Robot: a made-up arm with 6 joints. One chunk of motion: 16 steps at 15 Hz.
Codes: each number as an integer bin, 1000 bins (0 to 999) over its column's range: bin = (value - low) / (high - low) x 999, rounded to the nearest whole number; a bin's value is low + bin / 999 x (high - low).
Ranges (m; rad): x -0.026..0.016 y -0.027..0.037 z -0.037..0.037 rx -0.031..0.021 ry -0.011..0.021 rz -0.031..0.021
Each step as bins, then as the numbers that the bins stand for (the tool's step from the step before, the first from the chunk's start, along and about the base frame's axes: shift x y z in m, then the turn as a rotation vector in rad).
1 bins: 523 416 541 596 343 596
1 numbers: -0.00401 -0.00035 0.00307 0.00002 -0.00001 0.00002
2 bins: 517 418 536 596 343 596
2 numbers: -0.00426 -0.00022 0.00270 0.00002 -0.00001 0.00002
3 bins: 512 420 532 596 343 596
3 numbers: -0.00447 -0.00009 0.00241 0.00002 -0.00001 0.00002
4 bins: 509 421 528 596 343 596
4 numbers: -0.00460 -0.00003 0.00211 0.00002 -0.00001 0.00002
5 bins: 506 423 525 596 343 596
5 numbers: -0.00473 0.00010 0.00189 0.00002 -0.00001 0.00002
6 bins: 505 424 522 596 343 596
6 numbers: -0.00477 0.00016 0.00167 0.00002 -0.00001 0.00002
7 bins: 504 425 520 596 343 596
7 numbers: -0.00481 0.00023 0.00152 0.00002 -0.00001 0.00002
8 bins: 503 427 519 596 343 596
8 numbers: -0.00485 0.00036 0.00144 0.00002 -0.00001 0.00002
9 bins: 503 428 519 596 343 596
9 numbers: -0.00485 0.00042 0.00144 0.00002 -0.00001 0.00002
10 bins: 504 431 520 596 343 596
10 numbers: -0.00481 0.00061 0.00152 0.00002 -0.00001 0.00002
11 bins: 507 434 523 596 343 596
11 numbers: -0.00468 0.00080 0.00174 0.00002 -0.00001 0.00002
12 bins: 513 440 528 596 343 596
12 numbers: -0.00443 0.00119 0.00211 0.00002 -0.00001 0.00002
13 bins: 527 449 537 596 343 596
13 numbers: -0.00384 0.00176 0.00278 0.00002 -0.00001 0.00002
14 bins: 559 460 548 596 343 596
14 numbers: -0.00250 0.00247 0.00359 0.00002 -0.00001 0.00002
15 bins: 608 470 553 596 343 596
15 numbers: -0.00044 0.00311 0.00396 0.00002 -0.00001 0.00002
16 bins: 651 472 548 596 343 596
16 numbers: 0.00137 0.00324 0.00359 0.00002 -0.00001 0.00002
